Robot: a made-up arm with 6 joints.
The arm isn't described. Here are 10 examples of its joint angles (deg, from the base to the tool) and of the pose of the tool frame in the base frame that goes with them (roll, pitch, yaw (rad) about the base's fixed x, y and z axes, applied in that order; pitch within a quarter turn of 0, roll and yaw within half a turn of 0; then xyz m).
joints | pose
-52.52 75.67 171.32 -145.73 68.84 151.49 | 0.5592 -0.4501 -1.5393 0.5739 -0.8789 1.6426
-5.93 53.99 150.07 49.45 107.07 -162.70 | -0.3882 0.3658 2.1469 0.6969 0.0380 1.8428
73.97 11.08 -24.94 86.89 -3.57 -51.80 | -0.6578 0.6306 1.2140 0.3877 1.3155 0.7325
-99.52 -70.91 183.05 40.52 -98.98 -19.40 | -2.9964 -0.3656 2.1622 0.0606 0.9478 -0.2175
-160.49 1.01 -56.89 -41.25 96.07 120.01 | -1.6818 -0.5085 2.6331 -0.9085 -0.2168 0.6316
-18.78 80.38 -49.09 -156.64 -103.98 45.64 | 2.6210 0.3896 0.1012 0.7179 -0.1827 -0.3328
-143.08 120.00 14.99 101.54 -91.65 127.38 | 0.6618 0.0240 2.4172 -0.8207 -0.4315 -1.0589
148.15 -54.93 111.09 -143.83 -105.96 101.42 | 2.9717 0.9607 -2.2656 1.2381 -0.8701 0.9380
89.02 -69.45 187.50 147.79 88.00 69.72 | -1.0947 -0.1576 -2.1576 -0.0960 -0.9077 -0.2327
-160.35 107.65 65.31 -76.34 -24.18 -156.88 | -1.8133 0.7559 -2.2199 -1.8643 -0.7295 -0.5854
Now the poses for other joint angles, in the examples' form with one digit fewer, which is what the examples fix.
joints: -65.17 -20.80 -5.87 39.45 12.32 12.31
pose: -0.954 -0.423 -0.988 0.411 -0.840 1.680
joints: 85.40 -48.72 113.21 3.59 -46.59 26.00
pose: 2.549 -1.125 -1.545 -0.114 -1.508 1.347
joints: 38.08 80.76 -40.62 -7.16 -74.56 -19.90
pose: -2.727 -0.274 -2.602 0.452 0.377 -0.308
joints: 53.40 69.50 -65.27 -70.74 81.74 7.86
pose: -0.919 0.338 -0.500 0.418 0.326 -0.099
